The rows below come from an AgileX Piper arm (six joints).
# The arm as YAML. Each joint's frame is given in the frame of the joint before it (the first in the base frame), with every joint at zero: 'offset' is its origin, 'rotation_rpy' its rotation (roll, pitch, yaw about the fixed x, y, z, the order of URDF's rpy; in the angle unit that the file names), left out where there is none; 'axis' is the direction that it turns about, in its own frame. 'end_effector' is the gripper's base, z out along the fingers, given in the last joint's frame.
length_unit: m
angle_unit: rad
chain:
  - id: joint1
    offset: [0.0, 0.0, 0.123]
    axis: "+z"
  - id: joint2
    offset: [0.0, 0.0, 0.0]
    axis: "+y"
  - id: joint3
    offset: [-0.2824, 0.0, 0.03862]
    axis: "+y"
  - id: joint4
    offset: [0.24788, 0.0, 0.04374]
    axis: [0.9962, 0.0, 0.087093]
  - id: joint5
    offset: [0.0, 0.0, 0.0]
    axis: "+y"
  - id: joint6
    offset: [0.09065, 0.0, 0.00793]
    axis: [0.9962, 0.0, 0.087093]
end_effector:
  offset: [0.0, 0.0, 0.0]
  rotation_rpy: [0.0, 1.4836, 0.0]
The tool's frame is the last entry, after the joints.
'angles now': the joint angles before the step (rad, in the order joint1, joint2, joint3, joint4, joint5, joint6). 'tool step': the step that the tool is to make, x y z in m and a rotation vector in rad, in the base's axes. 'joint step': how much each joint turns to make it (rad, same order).
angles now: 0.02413, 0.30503, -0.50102, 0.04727, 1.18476, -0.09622
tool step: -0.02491, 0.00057, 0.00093, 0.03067, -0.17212, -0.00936
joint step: -0.00008, -0.18021, 0.01099, 0.01403, -0.00457, 0.01940
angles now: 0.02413, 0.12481, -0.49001, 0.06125, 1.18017, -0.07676
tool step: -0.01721, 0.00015, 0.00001, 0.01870, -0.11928, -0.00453
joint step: 0.00000, -0.12045, -0.00001, 0.00673, 0.00001, 0.01267
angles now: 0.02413, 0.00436, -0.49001, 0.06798, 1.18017, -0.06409
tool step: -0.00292, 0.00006, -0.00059, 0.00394, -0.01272, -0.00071
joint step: 0.00003, -0.01848, -0.00002, 0.00140, 0.00550, 0.00324
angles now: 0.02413, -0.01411, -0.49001, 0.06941, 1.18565, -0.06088
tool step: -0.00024, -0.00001, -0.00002, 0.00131, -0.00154, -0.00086
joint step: 0.00005, -0.00168, 0.00000, -0.00004, 0.00001, 0.00158
